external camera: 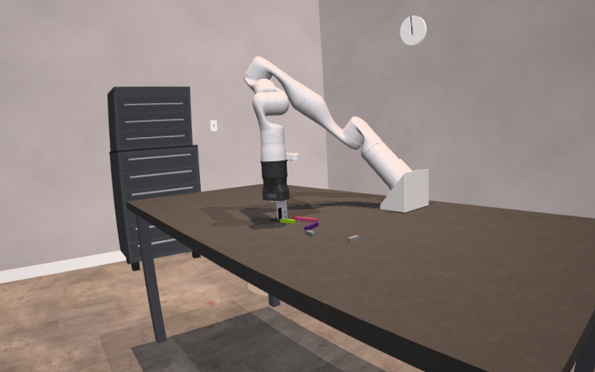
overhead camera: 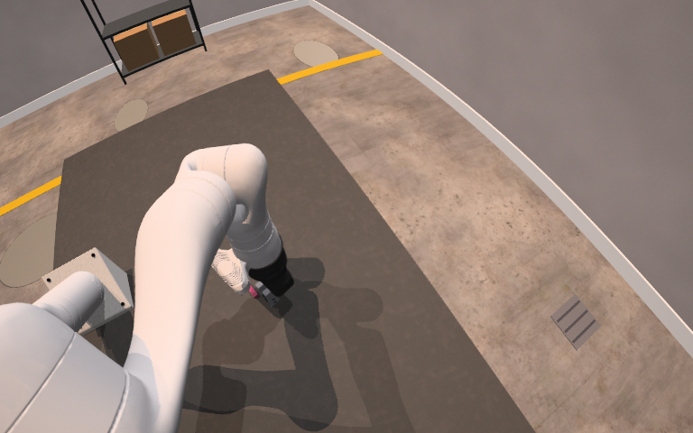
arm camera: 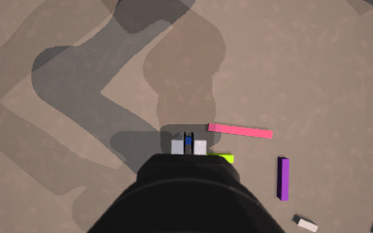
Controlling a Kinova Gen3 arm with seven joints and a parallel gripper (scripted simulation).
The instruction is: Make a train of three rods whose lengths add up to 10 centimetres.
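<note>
The lime rod lies 4 cm to the left of my hand, 2 cm below it and 1 cm ahead of it. The rest, counted from my hand: purple rod (15 cm to the left, 2 cm below); pink rod (6 cm to the left, 4 cm behind, 2 cm below); blue rod (2 cm below).
</note>
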